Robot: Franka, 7 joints.
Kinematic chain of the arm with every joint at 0, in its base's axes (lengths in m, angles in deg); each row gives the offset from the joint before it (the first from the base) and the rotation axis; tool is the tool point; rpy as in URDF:
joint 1: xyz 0 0 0.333 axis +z
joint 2: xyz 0 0 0 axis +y
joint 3: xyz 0 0 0.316 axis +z
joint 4: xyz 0.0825 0 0 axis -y
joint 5: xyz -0.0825 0 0.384 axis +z
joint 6: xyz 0 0 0 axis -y
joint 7: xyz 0.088 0 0 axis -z
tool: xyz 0 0 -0.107 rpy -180 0 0
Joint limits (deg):
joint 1: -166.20..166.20
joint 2: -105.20..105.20
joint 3: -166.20..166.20
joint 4: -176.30..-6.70
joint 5: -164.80..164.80
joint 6: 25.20..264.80
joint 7: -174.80..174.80
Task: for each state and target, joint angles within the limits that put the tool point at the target. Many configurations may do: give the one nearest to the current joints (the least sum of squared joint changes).
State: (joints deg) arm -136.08 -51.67 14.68 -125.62 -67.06 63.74 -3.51
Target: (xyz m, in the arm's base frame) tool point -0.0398 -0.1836 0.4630
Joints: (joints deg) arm -117.01 -50.47 37.59 -159.66 -42.63 53.48 -3.51
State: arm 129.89 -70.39 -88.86 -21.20 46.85 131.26 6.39
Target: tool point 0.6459 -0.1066 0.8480
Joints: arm 139.40 -53.82 -82.20 -36.13 45.67 117.77 6.39
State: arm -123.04 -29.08 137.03 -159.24 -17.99 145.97 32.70
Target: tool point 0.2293 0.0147 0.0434
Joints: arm -122.16 -37.29 145.78 -161.72 -18.35 146.92 32.70
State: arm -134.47 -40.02 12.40 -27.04 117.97 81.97 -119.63
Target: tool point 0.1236 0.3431 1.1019
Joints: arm -105.77 -40.63 -5.29 -28.35 127.02 115.82 -119.63
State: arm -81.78 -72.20 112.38 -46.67 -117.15 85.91 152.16
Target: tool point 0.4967 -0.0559 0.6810
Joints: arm -107.57 -50.26 81.67 -104.95 -94.56 66.85 152.16
